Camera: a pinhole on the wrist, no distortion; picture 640 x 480 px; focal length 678.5 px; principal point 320.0 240.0 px. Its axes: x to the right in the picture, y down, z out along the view. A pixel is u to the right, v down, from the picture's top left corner.
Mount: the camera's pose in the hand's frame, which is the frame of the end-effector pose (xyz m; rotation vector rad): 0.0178 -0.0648 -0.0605 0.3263 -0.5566 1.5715
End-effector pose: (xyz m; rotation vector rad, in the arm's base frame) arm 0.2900 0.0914 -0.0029 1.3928 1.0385 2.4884
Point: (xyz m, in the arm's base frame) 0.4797 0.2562 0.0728
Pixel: outside the picture
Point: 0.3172 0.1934 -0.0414
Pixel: 545.0 250.1
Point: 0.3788 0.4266 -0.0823
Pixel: 237.8 144.2
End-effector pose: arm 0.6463 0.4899 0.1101 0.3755 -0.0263 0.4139
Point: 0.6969 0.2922 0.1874
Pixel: 411.4 267.4
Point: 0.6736 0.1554 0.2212
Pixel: 317.2 370.0
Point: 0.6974 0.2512 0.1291
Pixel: 216.0 349.0
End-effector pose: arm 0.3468 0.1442 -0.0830 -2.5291 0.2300 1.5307
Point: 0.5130 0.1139 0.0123
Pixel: behind the camera
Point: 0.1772 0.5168 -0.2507
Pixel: 289.0 97.4
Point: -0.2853 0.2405 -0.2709
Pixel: outside the picture
